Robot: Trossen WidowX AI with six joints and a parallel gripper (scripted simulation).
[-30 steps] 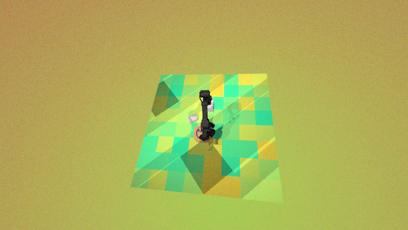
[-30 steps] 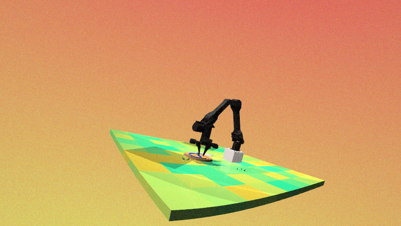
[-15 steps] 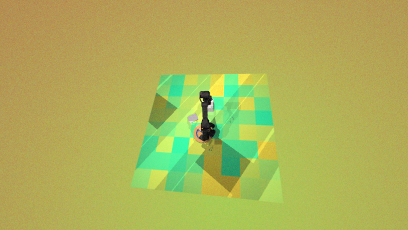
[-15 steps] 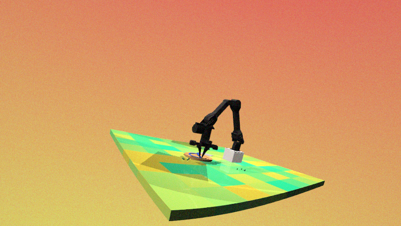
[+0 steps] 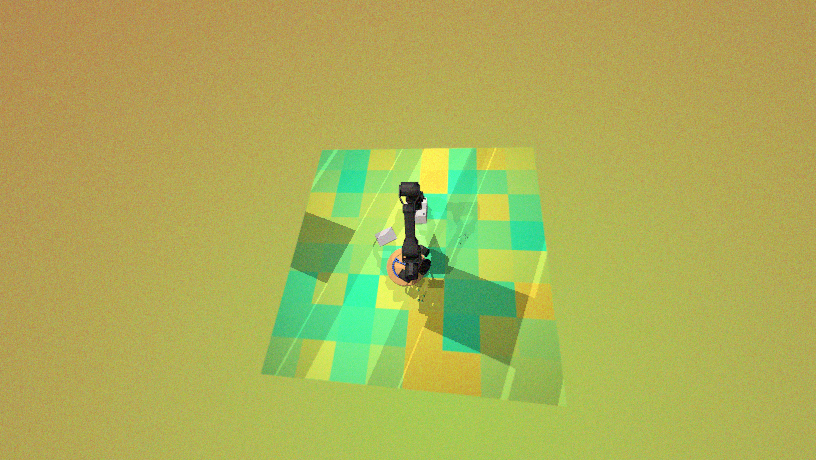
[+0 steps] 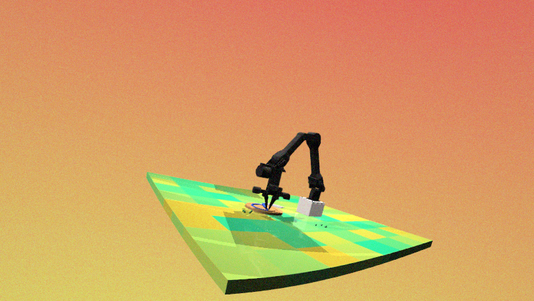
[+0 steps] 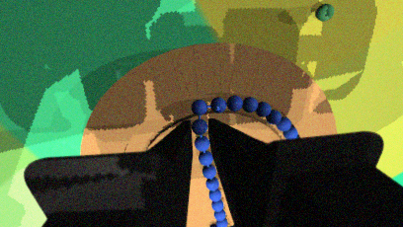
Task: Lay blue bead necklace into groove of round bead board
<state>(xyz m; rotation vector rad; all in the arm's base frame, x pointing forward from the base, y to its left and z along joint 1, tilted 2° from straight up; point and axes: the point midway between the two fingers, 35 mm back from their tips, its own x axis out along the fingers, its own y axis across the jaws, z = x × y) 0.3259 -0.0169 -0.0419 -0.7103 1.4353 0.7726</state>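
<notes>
The round bead board is 2 cm behind my gripper tip, 5 cm to the right of it and 1 cm below it. The rest, counted from my gripper tip: flat grey piece: 20 cm behind, 15 cm to the right, 1 cm below.
</notes>
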